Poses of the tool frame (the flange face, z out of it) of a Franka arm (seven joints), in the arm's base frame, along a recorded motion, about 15 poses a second.
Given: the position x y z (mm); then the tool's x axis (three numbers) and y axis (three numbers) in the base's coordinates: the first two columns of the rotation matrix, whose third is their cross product.
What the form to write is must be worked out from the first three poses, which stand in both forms.
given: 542 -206 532 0.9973 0.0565 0.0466 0.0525 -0.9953 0.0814
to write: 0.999 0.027 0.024 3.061 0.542 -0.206 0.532
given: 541 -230 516 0.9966 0.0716 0.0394 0.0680 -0.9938 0.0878
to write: 0.999 0.035 0.021 3.055 0.541 -0.230 0.516
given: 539 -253 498 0.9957 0.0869 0.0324 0.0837 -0.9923 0.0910
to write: 0.999 0.043 0.018 3.052 0.539 -0.253 0.498
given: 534 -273 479 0.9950 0.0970 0.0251 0.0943 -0.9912 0.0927
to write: 0.999 0.048 0.015 3.050 0.534 -0.273 0.479
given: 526 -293 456 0.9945 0.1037 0.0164 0.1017 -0.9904 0.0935
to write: 0.999 0.052 0.011 3.049 0.526 -0.293 0.456
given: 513 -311 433 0.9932 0.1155 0.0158 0.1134 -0.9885 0.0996
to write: 0.998 0.057 0.011 3.043 0.513 -0.311 0.433
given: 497 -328 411 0.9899 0.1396 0.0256 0.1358 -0.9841 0.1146
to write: 0.997 0.069 0.017 3.029 0.497 -0.328 0.411
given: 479 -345 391 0.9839 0.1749 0.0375 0.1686 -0.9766 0.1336
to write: 0.996 0.087 0.025 3.011 0.479 -0.345 0.391
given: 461 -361 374 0.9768 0.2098 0.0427 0.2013 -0.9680 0.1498
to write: 0.994 0.104 0.029 2.996 0.461 -0.361 0.374
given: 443 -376 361 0.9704 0.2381 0.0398 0.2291 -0.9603 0.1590
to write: 0.993 0.118 0.029 2.988 0.443 -0.376 0.361
